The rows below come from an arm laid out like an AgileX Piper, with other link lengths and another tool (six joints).
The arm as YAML. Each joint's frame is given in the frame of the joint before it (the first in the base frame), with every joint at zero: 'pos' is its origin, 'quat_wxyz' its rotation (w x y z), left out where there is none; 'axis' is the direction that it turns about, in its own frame. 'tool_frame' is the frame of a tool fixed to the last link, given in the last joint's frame.
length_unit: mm
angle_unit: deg
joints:
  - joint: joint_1
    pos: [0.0, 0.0, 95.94]
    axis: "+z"
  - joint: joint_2
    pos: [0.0, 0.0, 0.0]
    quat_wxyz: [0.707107, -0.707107, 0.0, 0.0]
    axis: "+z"
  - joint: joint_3
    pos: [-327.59, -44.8, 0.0]
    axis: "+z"
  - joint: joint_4
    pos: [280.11, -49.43, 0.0]
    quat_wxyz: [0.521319, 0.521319, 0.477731, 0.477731]
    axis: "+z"
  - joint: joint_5
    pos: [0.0, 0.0, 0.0]
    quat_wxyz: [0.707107, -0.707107, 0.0, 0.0]
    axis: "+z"
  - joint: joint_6
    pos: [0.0, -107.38, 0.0]
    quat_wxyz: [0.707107, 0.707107, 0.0, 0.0]
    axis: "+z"
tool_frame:
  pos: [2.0, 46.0, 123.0]
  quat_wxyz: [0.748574, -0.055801, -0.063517, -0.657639]
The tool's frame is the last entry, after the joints.
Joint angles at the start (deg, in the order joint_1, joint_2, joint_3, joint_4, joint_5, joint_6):
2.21 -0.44 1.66 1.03 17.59 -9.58
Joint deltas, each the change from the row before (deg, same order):
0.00 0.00 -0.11 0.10 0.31 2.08
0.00 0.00 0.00 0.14 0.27 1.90
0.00 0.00 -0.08 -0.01 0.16 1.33
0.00 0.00 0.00 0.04 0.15 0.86
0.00 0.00 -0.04 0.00 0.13 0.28
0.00 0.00 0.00 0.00 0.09 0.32
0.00 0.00 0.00 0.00 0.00 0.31
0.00 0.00 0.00 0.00 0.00 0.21
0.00 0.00 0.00 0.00 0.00 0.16
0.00 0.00 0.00 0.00 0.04 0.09
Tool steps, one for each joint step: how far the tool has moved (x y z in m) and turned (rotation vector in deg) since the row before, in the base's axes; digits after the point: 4 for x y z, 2 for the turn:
0.0001 0.0005 0.0014 2.11 0.29 -0.49
0.0000 0.0004 0.0005 1.97 0.36 -0.45
0.0001 0.0001 0.0011 1.27 0.14 -0.33
0.0000 0.0001 0.0001 0.87 0.19 -0.21
-0.0001 0.0000 0.0001 0.27 0.10 -0.07
0.0000 0.0000 -0.0001 0.31 0.10 -0.08
0.0001 0.0000 0.0002 0.30 0.01 -0.08
0.0000 0.0000 0.0002 0.20 0.01 -0.05
0.0000 0.0000 0.0001 0.15 0.01 -0.04
0.0000 0.0000 -0.0001 0.09 0.04 -0.02

